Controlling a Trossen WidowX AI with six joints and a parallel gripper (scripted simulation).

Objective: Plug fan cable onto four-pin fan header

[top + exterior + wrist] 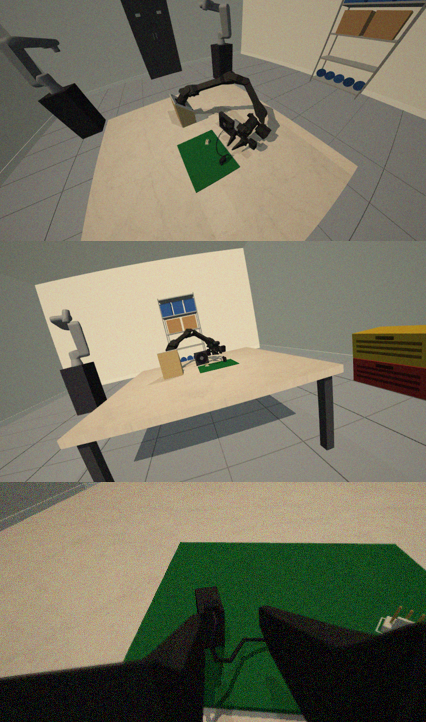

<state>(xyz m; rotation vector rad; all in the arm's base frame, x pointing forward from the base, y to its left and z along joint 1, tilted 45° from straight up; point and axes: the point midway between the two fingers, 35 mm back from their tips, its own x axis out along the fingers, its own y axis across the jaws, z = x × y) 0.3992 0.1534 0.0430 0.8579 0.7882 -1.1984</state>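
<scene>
Now: the black plug 5 cm to the right of my gripper tip, 5 cm below it and 2 cm ahead of it. From my gripper tip the other things lie so: four-pin header (14 cm behind, 7 cm below, 6 cm to the right); black fan (16 cm behind, 8 cm to the left, 1 cm below); green board (11 cm to the right, 9 cm below, 7 cm behind).
</scene>
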